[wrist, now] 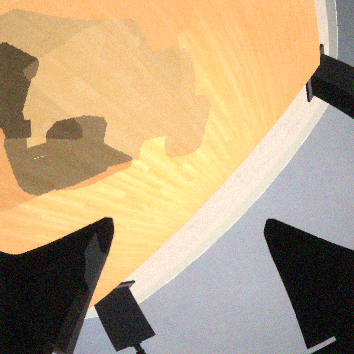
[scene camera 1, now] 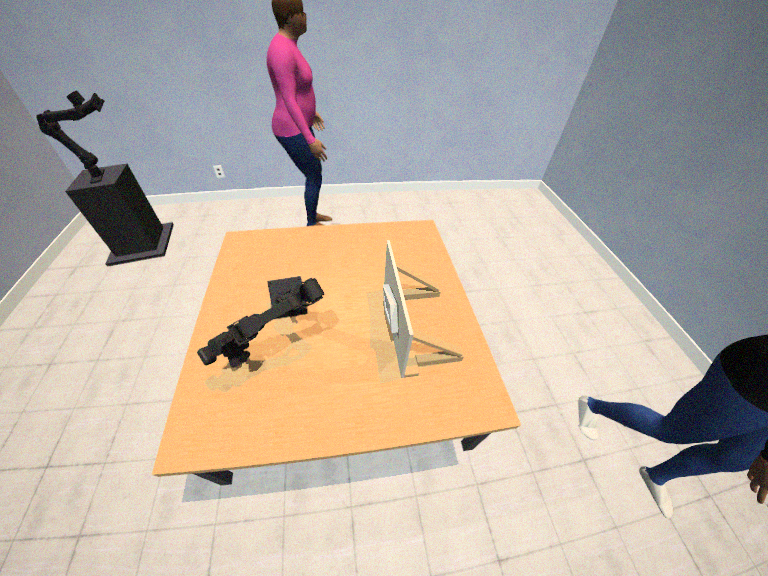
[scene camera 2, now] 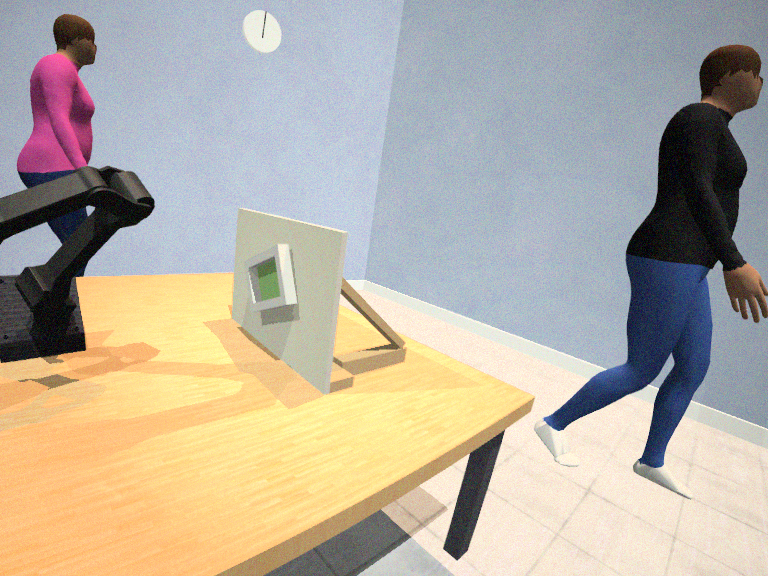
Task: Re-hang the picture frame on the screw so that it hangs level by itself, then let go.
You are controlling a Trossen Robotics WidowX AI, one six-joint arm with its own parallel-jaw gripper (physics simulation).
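Places are measured from the arm's base along level axes (x right, y back, z down), in centimetres.
Pixels of known places: gripper, between the fingertips: (wrist: 191, 227) (scene camera 1: 216, 359); arm's base, origin of its link: (scene camera 2: 50, 313).
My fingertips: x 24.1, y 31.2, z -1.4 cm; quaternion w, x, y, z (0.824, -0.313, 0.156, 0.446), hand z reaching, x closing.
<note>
Ahead of a thing's pixels: the offset from my fingertips to its middle. "spot": to the spot under its first point. Level surfaces: height alone.
The picture frame @[dy -69.8, dx -0.3, dz -8.2 cm] (scene camera 1: 389, 308) (scene camera 2: 287, 272), white-rimmed with a green picture, is on the front of the upright pale board @[spot: dy -69.4, dx +12.9, dz -12.0 cm] (scene camera 1: 401, 328) (scene camera 2: 313, 310). It sits tilted, its right side higher in the second scene view. It appears to be clear of the table. The screw does not show. My gripper (wrist: 191, 227) is open and empty, its two dark fingers wide apart in the wrist view. In the first scene view, the arm (scene camera 1: 267, 317) reaches over the left part of the table, well away from the board and frame.
The board stands on the wooden table @[dz +9.3 cm] (scene camera 1: 322, 427) (scene camera 2: 347, 458), with brace feet @[spot: dy -84.2, dx +20.2, dz +5.5 cm] (scene camera 1: 437, 358) (scene camera 2: 372, 359) behind it. A person in pink (scene camera 1: 291, 86) (scene camera 2: 55, 117) stands beyond the table. A person in black (scene camera 2: 694, 186) is at the right. A black pedestal (scene camera 1: 117, 213) (wrist: 125, 320) carries another arm.
</note>
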